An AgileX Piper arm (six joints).
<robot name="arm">
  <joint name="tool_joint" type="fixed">
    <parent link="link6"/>
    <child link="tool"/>
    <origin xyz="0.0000 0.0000 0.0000" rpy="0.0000 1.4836 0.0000"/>
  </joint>
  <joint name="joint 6" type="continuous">
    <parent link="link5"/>
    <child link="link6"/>
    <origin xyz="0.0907 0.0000 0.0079" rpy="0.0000 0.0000 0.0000"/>
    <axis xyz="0.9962 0 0.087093"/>
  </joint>
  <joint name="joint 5" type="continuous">
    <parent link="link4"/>
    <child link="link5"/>
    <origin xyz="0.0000 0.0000 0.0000" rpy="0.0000 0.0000 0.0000"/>
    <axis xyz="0 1 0"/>
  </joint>
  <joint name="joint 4" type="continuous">
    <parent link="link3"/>
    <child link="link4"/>
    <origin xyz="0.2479 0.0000 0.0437" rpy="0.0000 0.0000 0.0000"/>
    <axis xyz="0.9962 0 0.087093"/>
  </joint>
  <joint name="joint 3" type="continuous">
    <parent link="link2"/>
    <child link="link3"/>
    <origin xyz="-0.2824 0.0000 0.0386" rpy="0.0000 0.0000 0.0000"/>
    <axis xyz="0 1 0"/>
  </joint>
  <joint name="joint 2" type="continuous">
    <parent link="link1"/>
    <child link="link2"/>
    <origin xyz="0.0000 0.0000 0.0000" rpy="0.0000 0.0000 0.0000"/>
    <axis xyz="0 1 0"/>
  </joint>
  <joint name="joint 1" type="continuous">
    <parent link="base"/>
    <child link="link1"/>
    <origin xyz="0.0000 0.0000 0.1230" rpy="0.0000 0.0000 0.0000"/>
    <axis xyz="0 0 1"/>
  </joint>
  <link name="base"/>
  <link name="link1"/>
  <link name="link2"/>
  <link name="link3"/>
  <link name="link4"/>
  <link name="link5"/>
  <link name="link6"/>
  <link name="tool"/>
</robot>
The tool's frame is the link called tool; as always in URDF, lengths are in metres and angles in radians. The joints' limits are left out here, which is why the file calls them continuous.
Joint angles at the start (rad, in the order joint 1, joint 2, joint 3, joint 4, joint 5, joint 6):
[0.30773, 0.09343, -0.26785, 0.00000, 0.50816, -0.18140]
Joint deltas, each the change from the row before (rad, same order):
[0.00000, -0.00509, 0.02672, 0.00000, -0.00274, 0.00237]
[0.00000, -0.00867, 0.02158, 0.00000, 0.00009, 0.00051]
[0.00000, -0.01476, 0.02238, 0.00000, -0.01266, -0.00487]
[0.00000, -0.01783, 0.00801, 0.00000, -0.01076, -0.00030]
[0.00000, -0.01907, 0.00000, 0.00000, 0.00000, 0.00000]
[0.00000, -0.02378, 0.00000, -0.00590, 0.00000, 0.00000]
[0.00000, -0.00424, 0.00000, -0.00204, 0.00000, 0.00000]
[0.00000, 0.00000, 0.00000, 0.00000, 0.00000, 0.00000]
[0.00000, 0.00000, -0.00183, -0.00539, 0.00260, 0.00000]
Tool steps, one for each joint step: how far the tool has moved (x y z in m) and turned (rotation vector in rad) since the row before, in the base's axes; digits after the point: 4 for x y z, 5 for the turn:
[0.0010, 0.0003, -0.0082, -0.00354, 0.01870, -0.00060]
[0.0002, 0.0001, -0.0066, -0.00347, 0.01254, -0.00014]
[-0.0002, 0.0000, -0.0055, -0.00294, -0.00622, 0.00133]
[-0.0012, -0.0004, -0.0008, 0.00596, -0.01970, 0.00008]
[-0.0020, -0.0006, 0.0009, 0.00578, -0.01817, 0.00000]
[-0.0024, -0.0010, 0.0010, 0.00177, -0.02439, -0.00152]
[-0.0004, -0.0002, 0.0002, -0.00059, -0.00464, -0.00055]
[0.0000, 0.0000, 0.0000, 0.00000, 0.00000, 0.00000]
[-0.0001, -0.0003, 0.0004, -0.00517, -0.00083, -0.00150]

